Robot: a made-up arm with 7 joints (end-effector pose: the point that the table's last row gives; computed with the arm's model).
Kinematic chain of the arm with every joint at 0, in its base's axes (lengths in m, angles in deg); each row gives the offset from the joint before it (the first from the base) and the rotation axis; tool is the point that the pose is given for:
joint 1: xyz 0 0 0.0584 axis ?
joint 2: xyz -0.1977 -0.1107 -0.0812 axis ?
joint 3: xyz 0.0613 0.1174 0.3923 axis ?
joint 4: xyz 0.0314 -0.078 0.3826 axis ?
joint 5: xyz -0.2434 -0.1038 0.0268 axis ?
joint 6: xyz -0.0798 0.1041 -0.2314 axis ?
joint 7: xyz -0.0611 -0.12 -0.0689 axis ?
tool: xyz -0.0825 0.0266 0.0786
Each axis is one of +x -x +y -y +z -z.
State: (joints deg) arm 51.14 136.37 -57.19 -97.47 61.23 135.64 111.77
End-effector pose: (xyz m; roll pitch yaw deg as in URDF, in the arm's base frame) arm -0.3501 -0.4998 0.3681 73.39 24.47 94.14
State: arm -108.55 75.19 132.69 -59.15 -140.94 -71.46 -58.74
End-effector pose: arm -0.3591 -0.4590 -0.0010 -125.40 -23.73 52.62
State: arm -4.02 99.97 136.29 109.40 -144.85 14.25 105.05
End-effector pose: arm 0.3719 -0.2038 -0.1582 117.43 60.28 115.36
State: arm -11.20 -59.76 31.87 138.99 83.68 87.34 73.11
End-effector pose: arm -0.0812 0.8048 0.4734 7.36 -2.85 68.44
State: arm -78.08 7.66 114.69 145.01 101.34 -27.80 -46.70
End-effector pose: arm 0.0147 -0.0547 0.7782 75.75 45.60 156.75
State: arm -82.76 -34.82 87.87 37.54 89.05 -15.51 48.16
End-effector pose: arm -0.5539 0.0308 0.3812 11.66 74.06 65.63
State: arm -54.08 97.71 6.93 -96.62 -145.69 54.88 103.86
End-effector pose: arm -0.2261 -0.8852 -0.0821 58.39 -54.23 -59.30
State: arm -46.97 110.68 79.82 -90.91 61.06 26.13 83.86
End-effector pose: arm 0.1097 -0.8294 0.0208 0.12 -20.48 -152.07
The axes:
joint 1: +y
joint 2: +x
joint 3: +y
joint 4: -x
joint 5: +z
joint 6: +y
joint 7: +y

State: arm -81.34 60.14 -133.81 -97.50 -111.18 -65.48 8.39
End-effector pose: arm -0.2574 0.0892 -0.2725 -159.32 -29.47 -45.97
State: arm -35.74 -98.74 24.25 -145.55 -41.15 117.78 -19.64
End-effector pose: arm 0.0480 0.6862 -0.3239 95.65 19.82 53.17
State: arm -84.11 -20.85 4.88 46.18 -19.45 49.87 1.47
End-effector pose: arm -0.7028 0.1152 -0.3381 12.36 -32.31 -75.28
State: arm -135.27 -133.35 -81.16 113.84 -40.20 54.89 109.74
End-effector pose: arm 0.5727 0.1623 -0.3560 134.32 23.77 -164.68
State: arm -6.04 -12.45 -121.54 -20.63 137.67 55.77 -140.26
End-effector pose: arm -0.1782 -0.1650 0.3313 -15.17 34.26 -150.73
